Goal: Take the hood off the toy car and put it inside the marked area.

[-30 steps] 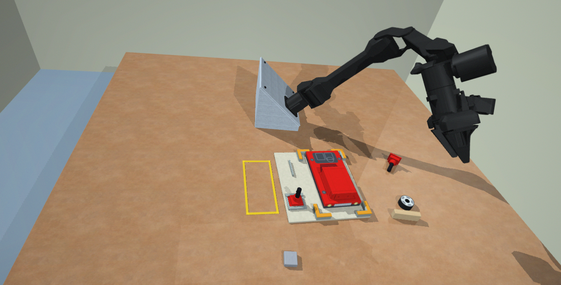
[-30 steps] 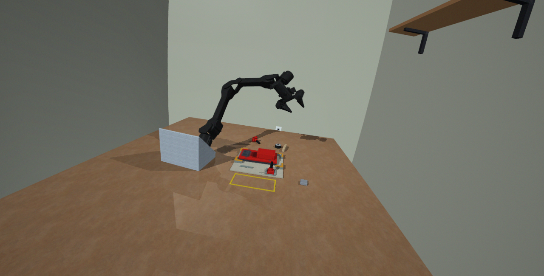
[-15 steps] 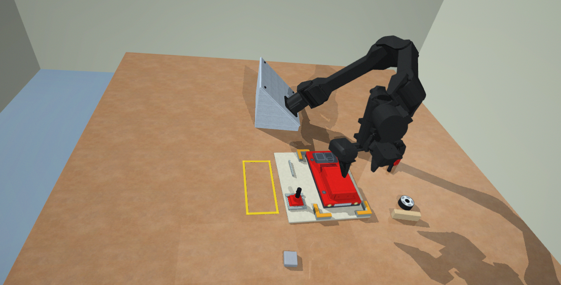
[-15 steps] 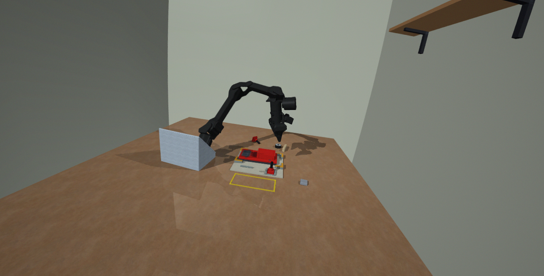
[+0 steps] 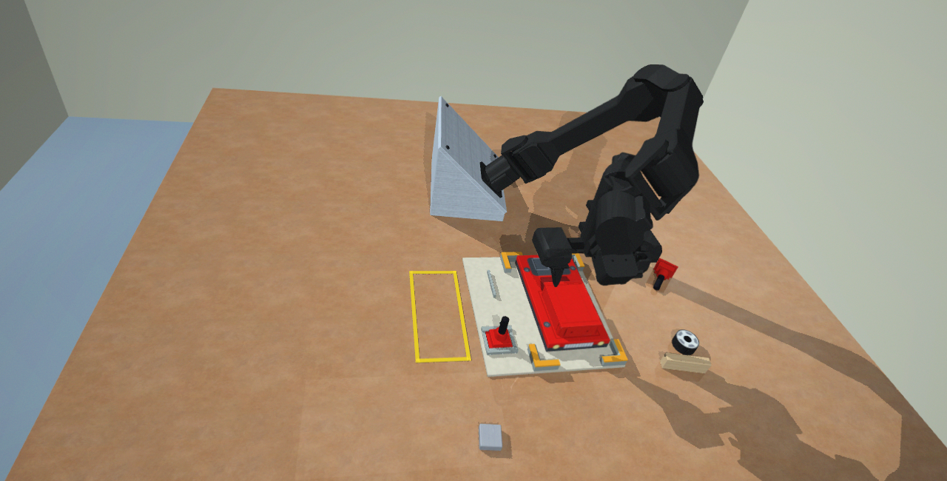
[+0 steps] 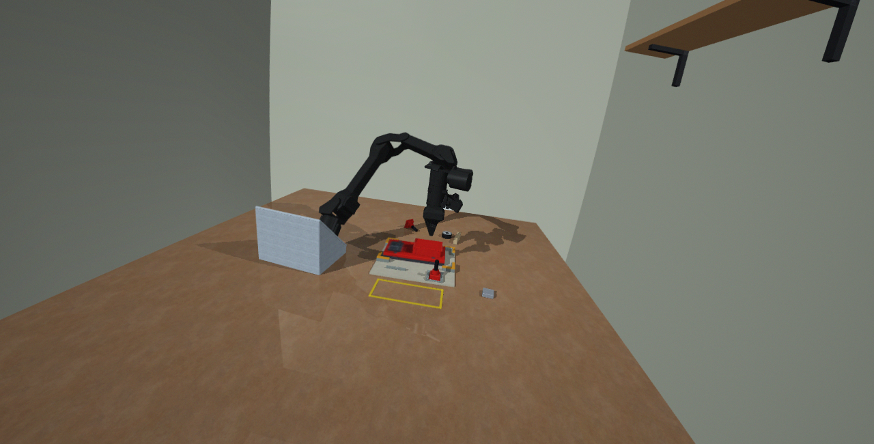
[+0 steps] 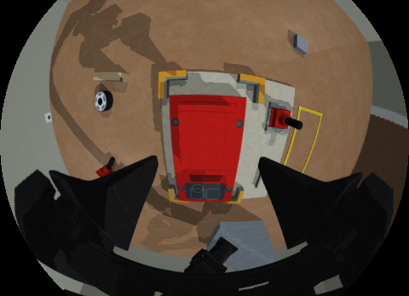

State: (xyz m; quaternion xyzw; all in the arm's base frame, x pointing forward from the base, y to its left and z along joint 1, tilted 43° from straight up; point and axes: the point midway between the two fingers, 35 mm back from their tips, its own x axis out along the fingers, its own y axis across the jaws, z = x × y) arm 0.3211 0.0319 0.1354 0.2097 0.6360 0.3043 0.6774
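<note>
Now: the red hood 1 cm behind my gripper tip and 6 cm below it. Round my gripper tip: wooden bar (8 cm ahead, 19 cm to the left, 9 cm below); black wheel (3 cm ahead, 21 cm to the left, 9 cm below).
</note>
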